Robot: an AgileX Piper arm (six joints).
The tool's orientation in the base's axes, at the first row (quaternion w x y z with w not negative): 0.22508, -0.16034, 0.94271, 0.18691
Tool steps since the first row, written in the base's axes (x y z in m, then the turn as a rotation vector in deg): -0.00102, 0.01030, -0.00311, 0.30, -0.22, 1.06; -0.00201, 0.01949, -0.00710, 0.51, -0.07, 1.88; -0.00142, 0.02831, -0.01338, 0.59, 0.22, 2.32; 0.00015, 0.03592, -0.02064, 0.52, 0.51, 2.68; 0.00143, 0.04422, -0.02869, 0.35, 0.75, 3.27; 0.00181, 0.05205, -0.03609, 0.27, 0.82, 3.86; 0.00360, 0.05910, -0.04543, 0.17, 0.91, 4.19
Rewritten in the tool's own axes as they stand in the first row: 0.00012, 0.00857, 0.00658, -0.72, -0.01, -0.86; 0.00089, 0.01591, 0.01343, -1.33, 0.27, -1.40; 0.00151, 0.02168, 0.02259, -1.67, 0.62, -1.61; 0.00203, 0.02572, 0.03241, -1.85, 1.00, -1.82; 0.00304, 0.03026, 0.04307, -2.04, 1.44, -2.26; 0.00459, 0.03492, 0.05267, -2.28, 1.70, -2.75; 0.00606, 0.03781, 0.06406, -2.37, 1.91, -3.02
